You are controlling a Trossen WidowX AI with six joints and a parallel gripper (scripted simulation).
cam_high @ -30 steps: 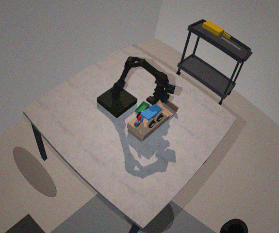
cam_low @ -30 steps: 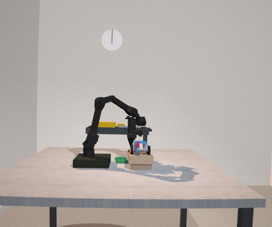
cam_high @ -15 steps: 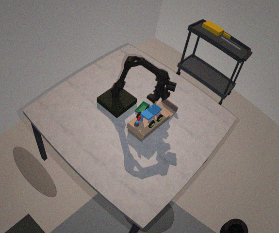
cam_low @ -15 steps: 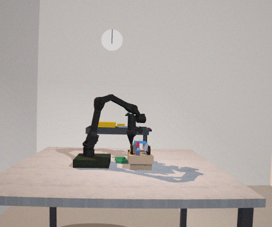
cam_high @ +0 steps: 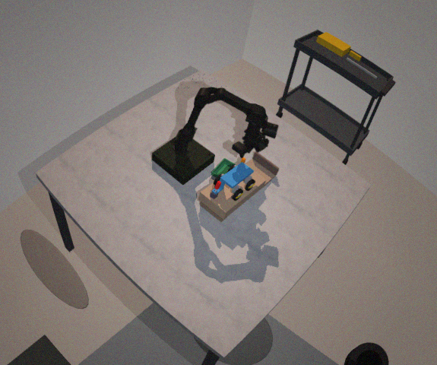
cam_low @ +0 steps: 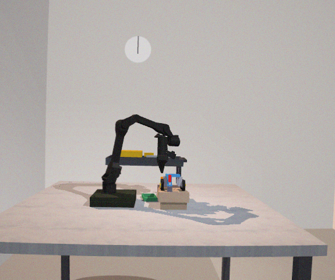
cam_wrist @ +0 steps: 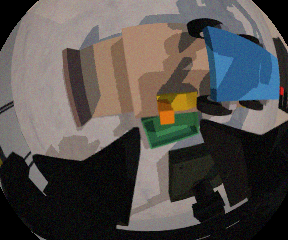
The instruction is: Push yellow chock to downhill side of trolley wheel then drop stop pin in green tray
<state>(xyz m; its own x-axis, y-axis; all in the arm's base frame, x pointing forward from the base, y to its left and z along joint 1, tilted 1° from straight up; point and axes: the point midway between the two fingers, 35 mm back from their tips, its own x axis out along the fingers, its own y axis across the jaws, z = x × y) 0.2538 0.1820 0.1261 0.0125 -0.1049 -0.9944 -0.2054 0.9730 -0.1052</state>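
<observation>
Now: the red-headed stop pin 8 cm ahead of my gripper tip, 22 cm to the right of it and 2 cm below it. Also, from my gripper tip: ramp (8 cm ahead, 11 cm to the right, 10 cm below); yellow chock (1 cm ahead, 3 cm to the right, 6 cm below); blue-decked trolley (8 cm ahead, 11 cm to the right, 3 cm below).
</observation>
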